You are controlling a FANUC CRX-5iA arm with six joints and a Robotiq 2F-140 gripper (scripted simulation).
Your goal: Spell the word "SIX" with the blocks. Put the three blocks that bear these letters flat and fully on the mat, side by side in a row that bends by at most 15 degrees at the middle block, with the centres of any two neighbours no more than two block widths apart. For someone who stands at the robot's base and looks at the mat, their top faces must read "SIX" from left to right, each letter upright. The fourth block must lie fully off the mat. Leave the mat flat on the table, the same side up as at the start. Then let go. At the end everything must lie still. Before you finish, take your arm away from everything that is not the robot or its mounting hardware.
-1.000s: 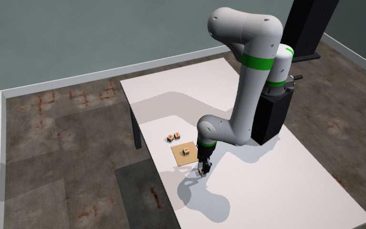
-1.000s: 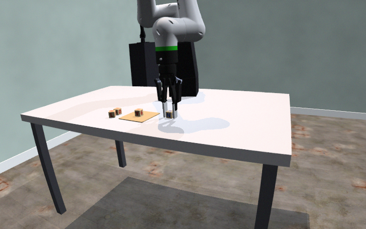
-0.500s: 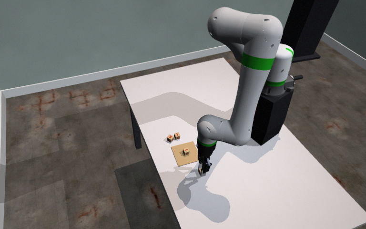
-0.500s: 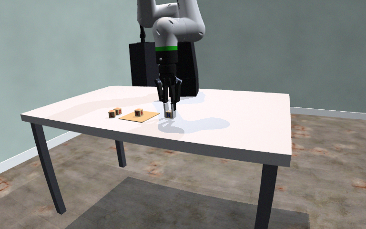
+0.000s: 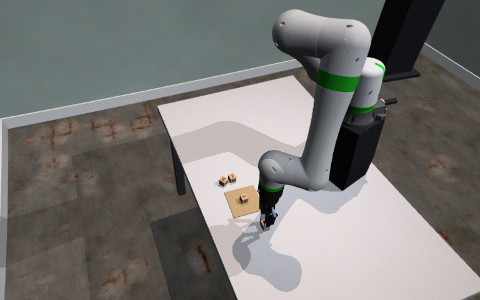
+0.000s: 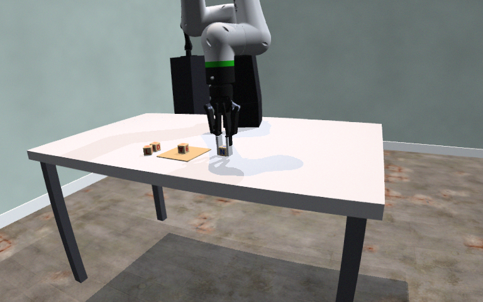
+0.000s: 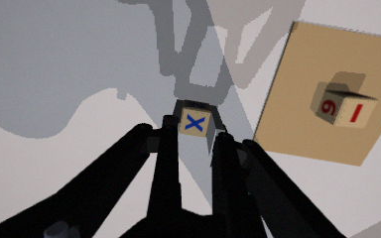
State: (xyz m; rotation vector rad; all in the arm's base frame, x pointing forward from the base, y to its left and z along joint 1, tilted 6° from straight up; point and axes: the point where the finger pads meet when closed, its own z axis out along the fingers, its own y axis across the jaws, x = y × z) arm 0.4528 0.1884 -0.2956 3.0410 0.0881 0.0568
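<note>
My gripper is now 5 cm short of the block, 15 cm to the left of it and 1 cm above it. The rest, counted from my hand: tan mat (5 cm ahead, 14 cm to the right, 3 cm below).
</note>
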